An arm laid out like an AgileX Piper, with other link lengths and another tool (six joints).
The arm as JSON. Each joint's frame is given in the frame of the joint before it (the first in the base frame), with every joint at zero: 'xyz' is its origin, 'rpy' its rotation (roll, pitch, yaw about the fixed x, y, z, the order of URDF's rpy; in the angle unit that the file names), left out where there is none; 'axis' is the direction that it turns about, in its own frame. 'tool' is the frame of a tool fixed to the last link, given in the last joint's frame.
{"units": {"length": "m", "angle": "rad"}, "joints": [
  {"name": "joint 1", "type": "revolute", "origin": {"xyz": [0.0, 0.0, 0.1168]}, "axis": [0.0, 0.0, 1.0]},
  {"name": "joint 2", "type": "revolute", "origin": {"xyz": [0.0, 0.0, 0.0]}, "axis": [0.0, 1.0, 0.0]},
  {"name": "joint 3", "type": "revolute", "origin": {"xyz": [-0.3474, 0.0, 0.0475]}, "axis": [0.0, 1.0, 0.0]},
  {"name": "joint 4", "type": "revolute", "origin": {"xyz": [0.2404, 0.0, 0.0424]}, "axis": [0.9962, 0.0, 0.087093]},
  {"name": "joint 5", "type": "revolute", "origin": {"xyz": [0.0, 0.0, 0.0]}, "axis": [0.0, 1.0, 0.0]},
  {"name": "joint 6", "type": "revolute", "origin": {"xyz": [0.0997, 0.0, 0.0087]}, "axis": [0.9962, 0.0, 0.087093]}
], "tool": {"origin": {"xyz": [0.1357, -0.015, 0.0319], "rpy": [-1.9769, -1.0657, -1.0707]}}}
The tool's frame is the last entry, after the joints.
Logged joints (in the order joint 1, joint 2, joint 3, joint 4, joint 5, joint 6), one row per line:
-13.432 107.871 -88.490 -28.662 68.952 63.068
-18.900 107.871 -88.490 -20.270 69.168 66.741
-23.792 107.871 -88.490 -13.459 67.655 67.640
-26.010 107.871 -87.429 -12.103 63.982 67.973
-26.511 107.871 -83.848 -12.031 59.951 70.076
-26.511 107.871 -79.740 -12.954 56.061 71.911
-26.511 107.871 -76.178 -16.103 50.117 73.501
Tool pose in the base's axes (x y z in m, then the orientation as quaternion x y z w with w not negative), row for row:
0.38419 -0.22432 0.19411 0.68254 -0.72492 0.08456 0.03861
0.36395 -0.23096 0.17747 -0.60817 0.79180 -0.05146 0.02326
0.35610 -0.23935 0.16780 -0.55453 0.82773 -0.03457 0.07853
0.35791 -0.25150 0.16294 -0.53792 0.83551 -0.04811 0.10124
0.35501 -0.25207 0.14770 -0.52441 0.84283 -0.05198 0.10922
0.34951 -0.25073 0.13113 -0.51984 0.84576 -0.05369 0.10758
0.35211 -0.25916 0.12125 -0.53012 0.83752 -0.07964 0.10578
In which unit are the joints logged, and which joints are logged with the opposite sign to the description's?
The joints are logged in degrees. Opposite sign: none.
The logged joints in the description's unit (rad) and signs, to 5 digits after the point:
-0.23443 1.88270 -1.54444 -0.50025 1.20344 1.10074
-0.32987 1.88270 -1.54444 -0.35378 1.20721 1.16485
-0.41525 1.88270 -1.54444 -0.23490 1.18080 1.18054
-0.45396 1.88270 -1.52592 -0.21124 1.11670 1.18635
-0.46270 1.88270 -1.46342 -0.20998 1.04634 1.22306
-0.46270 1.88270 -1.39173 -0.22609 0.97845 1.25508
-0.46270 1.88270 -1.32956 -0.28105 0.87471 1.28283

